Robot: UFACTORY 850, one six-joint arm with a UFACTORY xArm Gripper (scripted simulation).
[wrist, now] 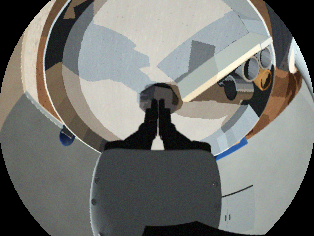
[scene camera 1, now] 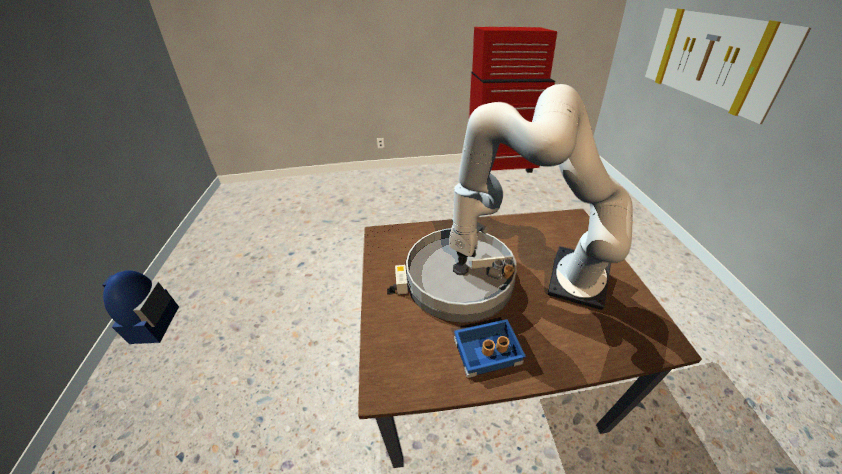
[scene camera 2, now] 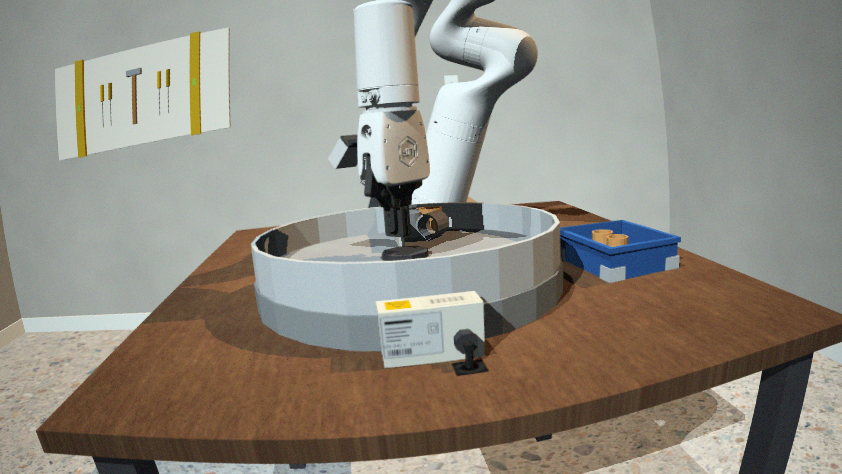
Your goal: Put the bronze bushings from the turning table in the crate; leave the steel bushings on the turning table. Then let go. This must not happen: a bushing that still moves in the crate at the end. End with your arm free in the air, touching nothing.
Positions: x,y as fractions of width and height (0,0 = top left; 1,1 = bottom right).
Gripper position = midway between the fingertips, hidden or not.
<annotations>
The gripper shows in the wrist view (0.50,0.46), in scene camera 1 (0.55,0.55) and in scene camera 2 (0.47,0.50).
</annotations>
